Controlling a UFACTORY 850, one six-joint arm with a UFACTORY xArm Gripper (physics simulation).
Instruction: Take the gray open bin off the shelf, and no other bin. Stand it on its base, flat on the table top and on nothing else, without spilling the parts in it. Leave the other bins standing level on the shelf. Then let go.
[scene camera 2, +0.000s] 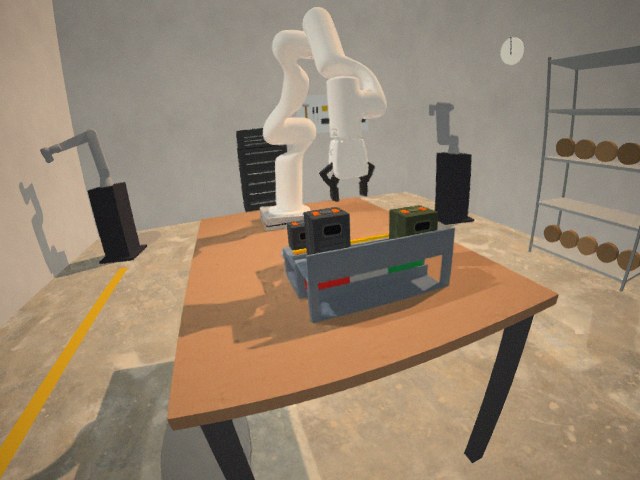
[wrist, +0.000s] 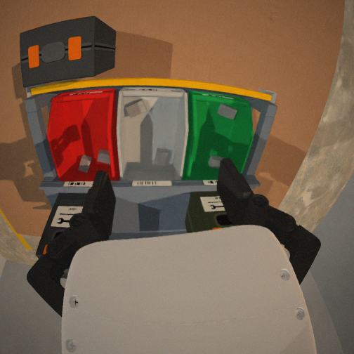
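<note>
The gray open bin (scene camera 2: 369, 274) (wrist: 175, 115) sits between the red bin (scene camera 2: 333, 283) (wrist: 97, 117) and the green bin (scene camera 2: 405, 266) (wrist: 206, 142) on the blue-gray shelf (scene camera 2: 379, 252) (wrist: 172, 215). In the wrist view small gray parts lie in each bin. In the scene view the bins show as thin strips, mostly hidden by the shelf panel. My gripper (scene camera 2: 349, 196) (wrist: 164, 178) is open and empty, above the shelf and apart from the bins. In the wrist view its fingertips lie over the near part of the bin row, wider apart than the gray bin.
A dark case (scene camera 2: 327, 232) (wrist: 60, 212) and an olive case (scene camera 2: 413, 222) (wrist: 200, 212) stand on the shelf's upper board. Another dark case (scene camera 2: 296, 236) (wrist: 67, 52) stands on the table (scene camera 2: 289, 361) (wrist: 250, 45), beyond the yellow strip (wrist: 150, 81) in the wrist view.
</note>
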